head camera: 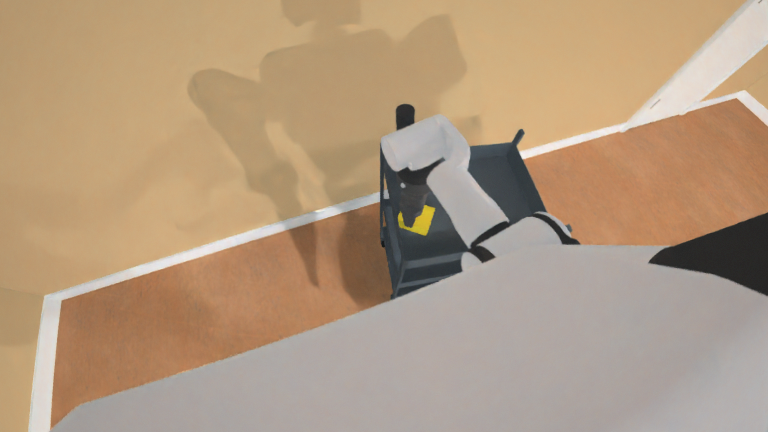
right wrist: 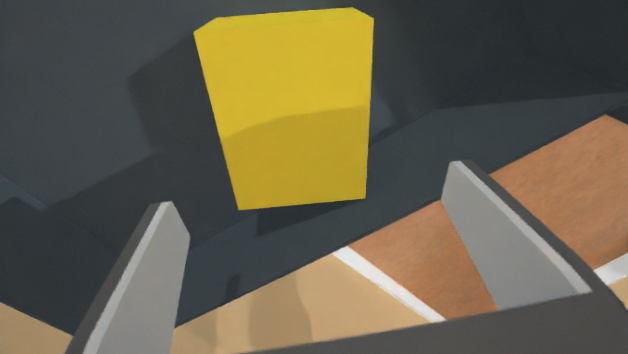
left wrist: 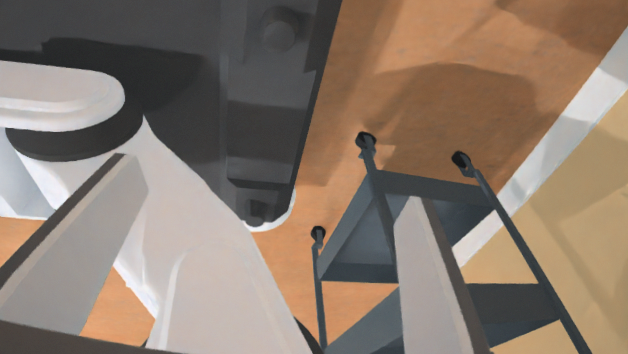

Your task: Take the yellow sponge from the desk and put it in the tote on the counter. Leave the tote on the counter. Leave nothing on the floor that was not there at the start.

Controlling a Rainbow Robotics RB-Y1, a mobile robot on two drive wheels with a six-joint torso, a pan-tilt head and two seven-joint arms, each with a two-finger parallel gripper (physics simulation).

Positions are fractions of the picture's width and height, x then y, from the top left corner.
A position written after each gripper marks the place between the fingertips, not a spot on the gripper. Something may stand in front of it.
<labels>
The left gripper shows in the left wrist view (0.44, 0.54); in the right wrist view it is out of frame. The right gripper shows in the head camera view (0.54, 0.48) and in the right wrist view (0.50, 0.57); in the left wrist view it is out of frame.
</labels>
